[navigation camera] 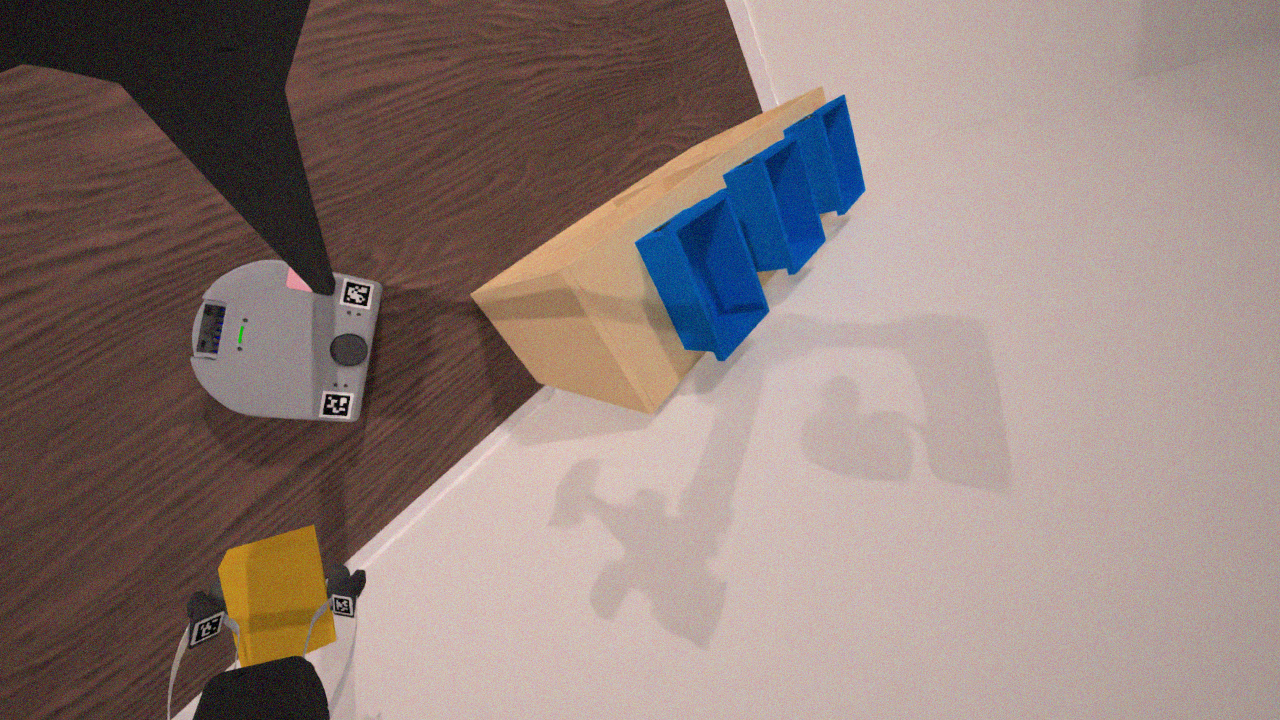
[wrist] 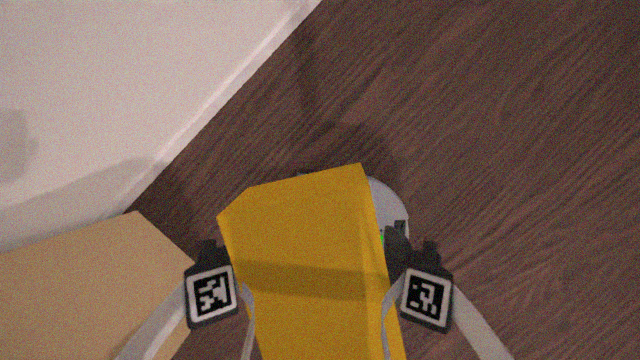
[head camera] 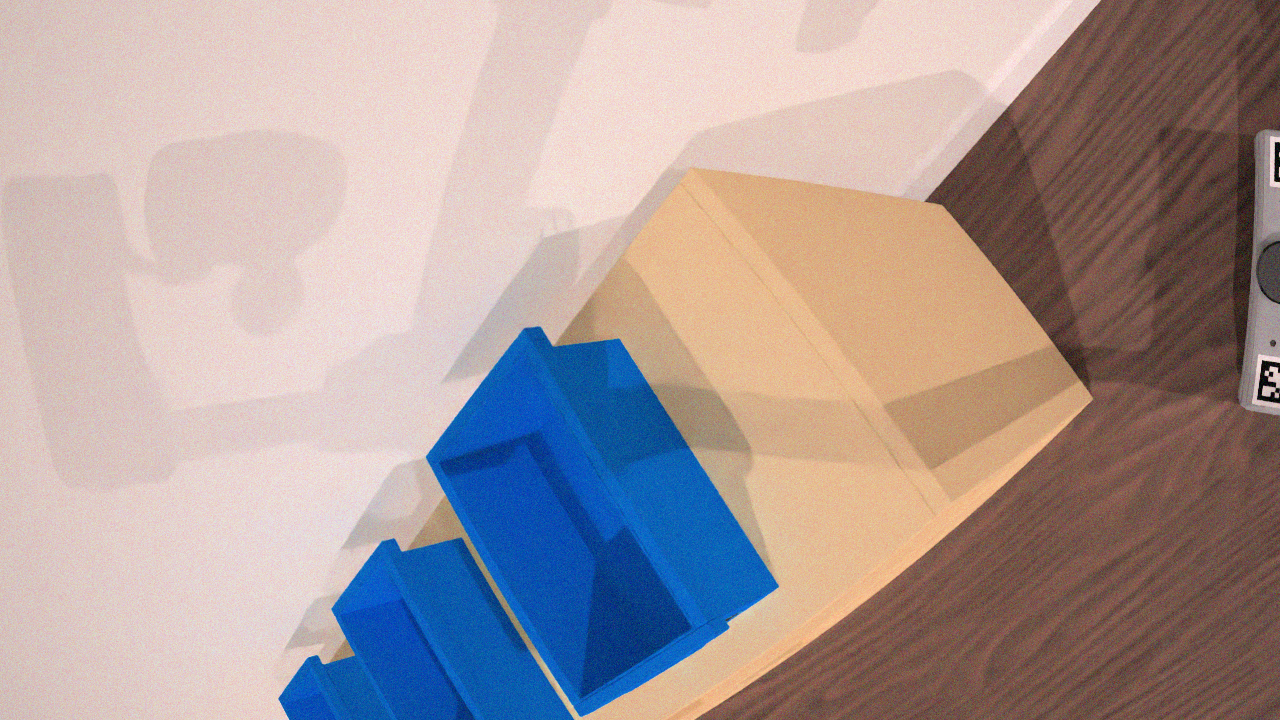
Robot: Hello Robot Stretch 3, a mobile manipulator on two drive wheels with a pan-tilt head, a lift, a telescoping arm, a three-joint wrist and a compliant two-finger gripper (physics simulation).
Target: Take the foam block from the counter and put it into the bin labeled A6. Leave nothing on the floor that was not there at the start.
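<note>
The yellow foam block is held between the two fingers of my gripper, which is shut on it, high above the floor and near the wall. Three open blue bins stand in a row on a light wooden shelf unit. The nearest bin, the middle bin and the far bin show no readable labels, so I cannot tell which is A6. The gripper and block are apart from the bins.
My grey base stands on the dark wood floor, beside the shelf unit's near end. The pale wall runs behind the unit and carries shadows. A black part of my body crosses the navigation view.
</note>
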